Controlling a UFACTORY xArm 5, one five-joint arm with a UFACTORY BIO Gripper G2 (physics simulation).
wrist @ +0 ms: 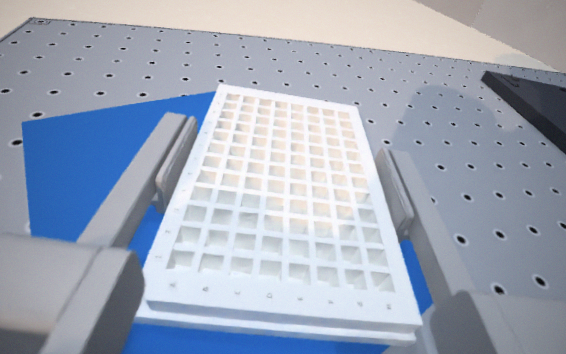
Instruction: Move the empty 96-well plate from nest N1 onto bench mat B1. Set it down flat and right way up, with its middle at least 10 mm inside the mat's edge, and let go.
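Frame: origin at the arm's base, x left, y back, z up, level; centimetres.
Seen in the pictures: end effector, tool point: point(287, 177).
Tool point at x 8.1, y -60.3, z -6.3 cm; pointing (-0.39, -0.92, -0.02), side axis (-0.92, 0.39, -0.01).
Offsets run from my tool point to a thing's top centre. "*": to the spot under its first point. Level surfaces: height alone.
The white 96-well plate {dx -0.2, dy -0.6, dz +0.3 cm} point(295, 200) is between the fingers of my gripper point(287, 172), which is shut on its two long sides. The plate is right way up, wells facing up, with row letters along the near edge. The blue bench mat {dz -1.4 cm} point(90, 165) lies beneath the plate and shows to its left, along its near edge and in a strip at its right. The plate's far end reaches past the visible blue. Whether its underside touches the mat is hidden. Nest N1 does not show in the wrist view.
A grey board {dz -1.6 cm} point(490, 210) with rows of holes surrounds the mat. A dark, flat-topped block {* dx -27.6, dy -4.6, dz -0.4 cm} point(542, 107) stands at the right edge of the view. A rounded shadow falls on the board between the plate and the block. A beige surface {dz -2.9 cm} point(250, 17) lies beyond the board's far edge.
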